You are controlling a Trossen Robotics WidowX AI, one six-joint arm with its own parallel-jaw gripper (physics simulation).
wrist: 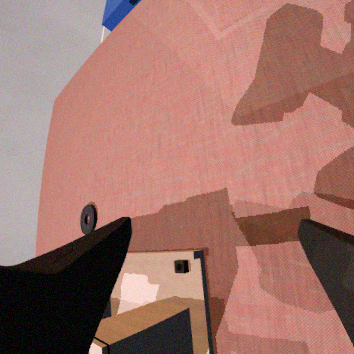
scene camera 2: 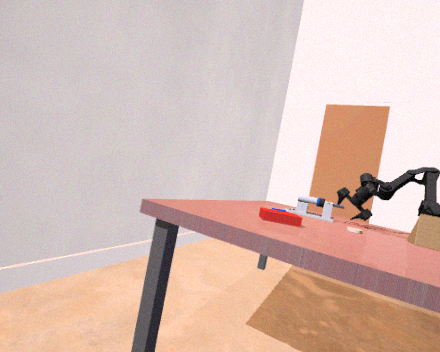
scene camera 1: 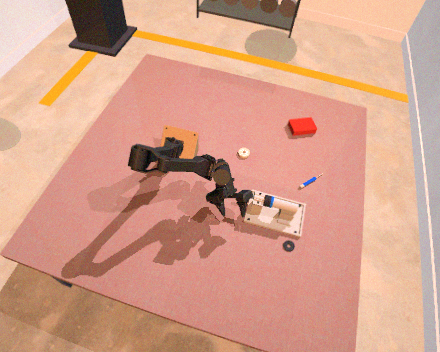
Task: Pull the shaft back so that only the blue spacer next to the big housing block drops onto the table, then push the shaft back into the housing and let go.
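Pixels of known places: gripper, fingertip midpoint: [wrist: 215,226] [scene camera 2: 343,212] [scene camera 1: 233,216]; arm's base, origin of the base link: [scene camera 1: 175,146].
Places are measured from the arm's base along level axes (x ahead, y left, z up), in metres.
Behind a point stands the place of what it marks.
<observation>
The white housing [scene camera 1: 286,205] [scene camera 2: 307,199] lies horizontally above its pale base plate [scene camera 1: 294,228] [scene camera 2: 312,216] [wrist: 145,257]. A blue spacer [scene camera 1: 272,201] @(x 0.453, y -0.170, z 0.043 m) [scene camera 2: 318,201] @(x 0.451, y -0.140, z 0.026 m) sits against its end, with a dark ring [scene camera 1: 267,201] @(x 0.435, y -0.174, z 0.040 m) beside it on the shaft line. The thin shaft end [scene camera 2: 338,206] @(x 0.357, y -0.154, z 0.021 m) sticks out past the near support post [scene camera 2: 327,210] @(x 0.402, y -0.132, z -0.009 m) toward the arm. My gripper [scene camera 1: 234,213] @(x 0.326, y -0.250, z -0.007 m) [scene camera 2: 346,208] @(x 0.326, y -0.250, z -0.007 m) [wrist: 215,226] @(x 0.326, y -0.250, z -0.007 m) is open and empty, its fingers spread around the region at the shaft's outer end. Contact with the shaft cannot be told. The spacer and shaft do not show in the wrist view.
A black washer [scene camera 1: 288,246] @(x 0.557, y -0.293, z -0.051 m) [wrist: 88,219] @(x 0.548, y -0.282, z -0.052 m) lies beside the base plate. A cream ring [scene camera 1: 243,153] @(x 0.290, y 0.092, z -0.045 m) [scene camera 2: 355,230] @(x 0.290, y 0.126, z -0.048 m), a blue screwdriver [scene camera 1: 308,182] @(x 0.597, y 0.024, z -0.044 m) and a red block [scene camera 1: 302,126] @(x 0.530, y 0.332, z -0.026 m) [scene camera 2: 280,217] @(x 0.520, y 0.388, z -0.039 m) lie on the pink table [scene camera 1: 200,310] @(x 0.303, y -0.602, z -0.057 m) [scene camera 2: 240,220] @(x 0.595, y 0.533, z -0.057 m). The arm stands on an orange-brown base [scene camera 1: 190,142] @(x 0.061, y 0.023, z 0.025 m).
</observation>
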